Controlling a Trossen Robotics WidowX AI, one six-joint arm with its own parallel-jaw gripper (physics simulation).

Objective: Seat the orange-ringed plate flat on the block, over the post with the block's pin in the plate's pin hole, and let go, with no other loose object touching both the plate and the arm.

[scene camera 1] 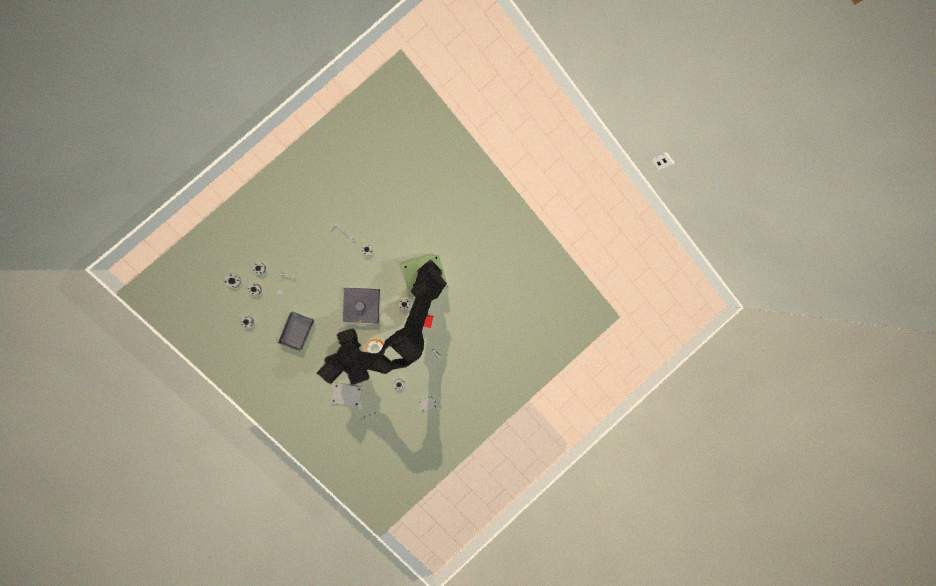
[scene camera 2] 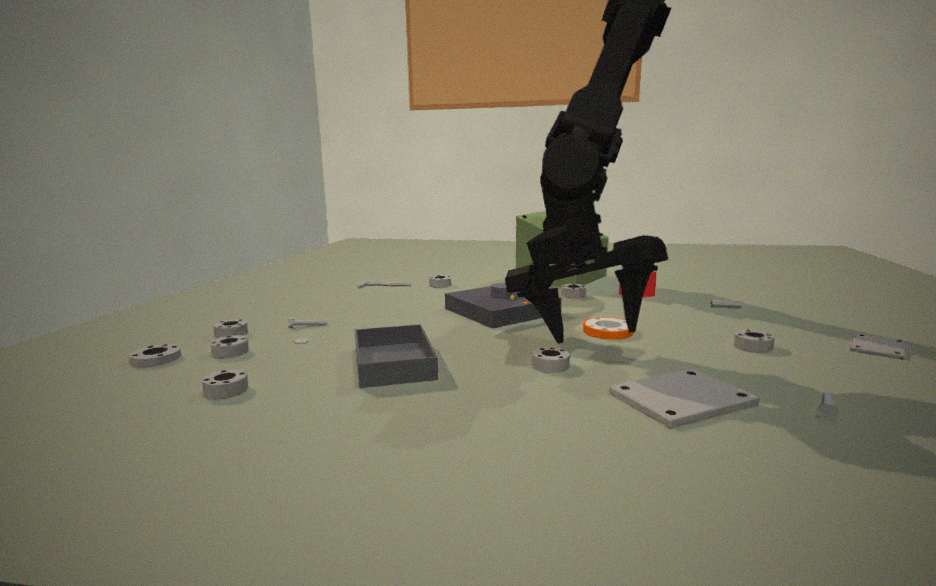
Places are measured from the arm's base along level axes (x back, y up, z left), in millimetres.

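Pixels of known places: gripper, fingertip midpoint: (scene camera 2: pixel 594 337); arm's base, link origin: (scene camera 1: pixel 429 271).
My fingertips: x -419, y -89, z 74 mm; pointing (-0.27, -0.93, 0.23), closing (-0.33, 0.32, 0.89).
For each thing: its middle in the pictures, then the offset to it from my fingertips. "spot": a spot on its surface instead.
- orange-ringed plate, body centre: (scene camera 2: pixel 608 327) (scene camera 1: pixel 375 348) dy -9, dx +74, dz +16 mm
- dark square block, body centre: (scene camera 2: pixel 501 298) (scene camera 1: pixel 361 305) dy +6, dx +144, dz -138 mm
- round post, surface spot: (scene camera 2: pixel 502 290) (scene camera 1: pixel 357 309) spot: dy +21, dx +128, dz -135 mm
- dark open tray, body centre: (scene camera 2: pixel 393 352) (scene camera 1: pixel 296 331) dy -2, dx -94, dz -217 mm
- grey square plate, body centre: (scene camera 2: pixel 681 395) (scene camera 1: pixel 346 394) dy -10, dx -122, dz +82 mm
- red block, body centre: (scene camera 2: pixel 637 282) (scene camera 1: pixel 426 320) dy +6, dx +288, dz +61 mm
- grey ring part, body centre: (scene camera 2: pixel 550 359) dy -7, dx -65, dz -45 mm
The orange-ringed plate (scene camera 1: pixel 375 340) (scene camera 2: pixel 606 335) lies flat on the table, off the block. The dark square block (scene camera 1: pixel 350 296) (scene camera 2: pixel 492 317) stands beside it, with a round post (scene camera 1: pixel 359 306) (scene camera 2: pixel 502 290) on top. A small yellow dot, perhaps the pin, and an orange mark show near the post in the scene camera 2 view. My gripper (scene camera 1: pixel 352 357) (scene camera 2: pixel 596 336) is open and empty, pointing down low beside the plate. In the scene camera 2 view its right fingertip overlaps the plate's right edge; contact cannot be told. The plate's pin hole cannot be made out.
A dark open tray (scene camera 1: pixel 296 331) (scene camera 2: pixel 397 374), a grey square plate (scene camera 1: pixel 346 394) (scene camera 2: pixel 690 396), a red block (scene camera 1: pixel 428 321) (scene camera 2: pixel 647 284) and a green block (scene camera 1: pixel 414 269) (scene camera 2: pixel 528 241) stand around. A grey ring part (scene camera 2: pixel 550 365) lies near the left fingertip; several more are scattered.
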